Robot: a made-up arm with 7 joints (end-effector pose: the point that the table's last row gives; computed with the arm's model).
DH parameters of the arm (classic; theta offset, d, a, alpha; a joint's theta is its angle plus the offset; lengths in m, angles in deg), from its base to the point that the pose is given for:
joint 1: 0 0.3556 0 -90
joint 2: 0 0 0 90
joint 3: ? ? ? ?
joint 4: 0 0 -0.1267 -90
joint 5: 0 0.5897 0 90
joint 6: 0 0 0.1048 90
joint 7: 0 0 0 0
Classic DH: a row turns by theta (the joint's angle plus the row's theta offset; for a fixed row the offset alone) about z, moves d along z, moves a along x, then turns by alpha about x.
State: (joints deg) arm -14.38 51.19 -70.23 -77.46 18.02 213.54 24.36
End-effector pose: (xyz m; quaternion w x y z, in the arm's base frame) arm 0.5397 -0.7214 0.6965 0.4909 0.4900 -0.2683 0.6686
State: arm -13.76 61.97 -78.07 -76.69 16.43 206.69 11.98
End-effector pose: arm 0.5699 -0.7446 0.6346 0.6137 0.5802 -0.1788 0.5048
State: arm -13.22 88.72 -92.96 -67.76 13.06 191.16 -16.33
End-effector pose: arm 0.7144 -0.7391 0.4270 0.7342 0.6566 0.1393 0.1022
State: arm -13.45 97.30 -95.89 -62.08 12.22 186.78 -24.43
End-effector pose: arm 0.7698 -0.7137 0.3143 0.7199 0.6449 0.2567 0.0007
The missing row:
joint 3: 0 0.4404 0.1169 90
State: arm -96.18 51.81 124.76 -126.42 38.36 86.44 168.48
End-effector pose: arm 0.6264 0.0997 0.7712 0.1943 0.3666 -0.6813 -0.6030
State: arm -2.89 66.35 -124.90 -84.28 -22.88 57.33 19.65
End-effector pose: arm 0.3139 -0.6471 1.0166 0.4416 0.0130 -0.8142 -0.3767
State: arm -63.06 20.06 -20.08 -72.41 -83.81 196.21 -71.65
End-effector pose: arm 0.2706 -0.7870 0.8434 0.6383 0.4796 0.5315 -0.2828
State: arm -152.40 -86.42 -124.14 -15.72 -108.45 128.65 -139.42
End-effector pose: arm 0.8983 0.6928 0.3663 0.4622 -0.1653 0.8594 -0.1432
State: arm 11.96 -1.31 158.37 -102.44 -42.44 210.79 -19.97
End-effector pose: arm -0.6938 0.0523 0.8540 0.6873 0.3852 -0.5205 -0.3292
